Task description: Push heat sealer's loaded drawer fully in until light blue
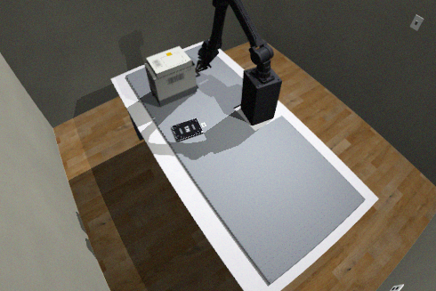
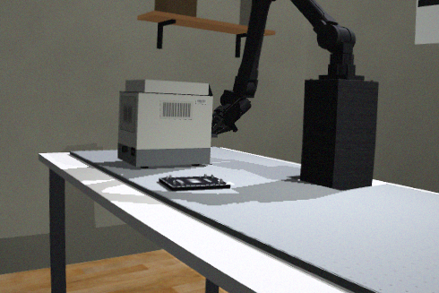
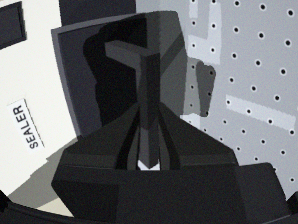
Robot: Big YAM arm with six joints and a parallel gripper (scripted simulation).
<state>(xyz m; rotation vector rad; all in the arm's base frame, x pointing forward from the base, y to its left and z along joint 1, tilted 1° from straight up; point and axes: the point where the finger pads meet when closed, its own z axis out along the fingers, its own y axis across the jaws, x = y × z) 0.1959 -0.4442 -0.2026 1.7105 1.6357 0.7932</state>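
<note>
The sealing frame lies 120 mm ahead of my hand.
</note>
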